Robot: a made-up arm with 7 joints.
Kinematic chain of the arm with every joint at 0, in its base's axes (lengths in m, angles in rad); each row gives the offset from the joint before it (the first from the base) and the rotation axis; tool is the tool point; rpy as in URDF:
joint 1: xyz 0 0 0 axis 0.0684 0.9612 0.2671
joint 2: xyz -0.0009 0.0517 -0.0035 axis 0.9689 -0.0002 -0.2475
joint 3: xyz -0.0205 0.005 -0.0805 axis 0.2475 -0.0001 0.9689
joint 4: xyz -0.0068 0 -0.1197 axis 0.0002 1 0
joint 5: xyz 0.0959 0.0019 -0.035 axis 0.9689 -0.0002 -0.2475
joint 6: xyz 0.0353 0 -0.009 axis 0.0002 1 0
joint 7: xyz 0.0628 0 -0.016 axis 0.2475 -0.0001 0.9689
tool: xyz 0 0 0 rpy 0 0.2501 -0.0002
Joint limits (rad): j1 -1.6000..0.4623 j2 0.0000..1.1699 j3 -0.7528..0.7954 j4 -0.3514..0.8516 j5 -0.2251..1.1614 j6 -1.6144..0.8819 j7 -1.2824..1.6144
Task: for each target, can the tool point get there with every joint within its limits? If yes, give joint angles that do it. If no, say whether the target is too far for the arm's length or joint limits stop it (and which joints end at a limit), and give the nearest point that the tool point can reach.
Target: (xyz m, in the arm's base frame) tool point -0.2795 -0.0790 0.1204
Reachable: no: joint limits stop it (at a limit: joint 1, joint 2, joint 3, joint 4, joint 6) | nearest point -0.0258 -0.0730 -0.1506 | short by 0.371 m
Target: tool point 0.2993 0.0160 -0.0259
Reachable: yes | joints -0.8984 0.3854 -0.3011 -0.2217 0.8547 0.4273 0.0291
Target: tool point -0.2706 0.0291 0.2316
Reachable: no: joint limits stop it (at a limit: joint 1, joint 2, joint 3, joint 4, joint 5) | nearest point 0.0122 0.1782 0.1739 | short by 0.325 m
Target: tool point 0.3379 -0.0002 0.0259
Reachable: yes | joints -1.2749 0.5782 -0.5382 0.0050 0.3824 0.5217 0.6333
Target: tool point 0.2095 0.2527 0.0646
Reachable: yes | joints -0.7722 0.9900 0.6514 0.3288 0.2009 -1.1001 0.7217
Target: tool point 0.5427 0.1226 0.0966
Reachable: no: too far | nearest point 0.4059 0.1038 0.0704 | short by 0.141 m
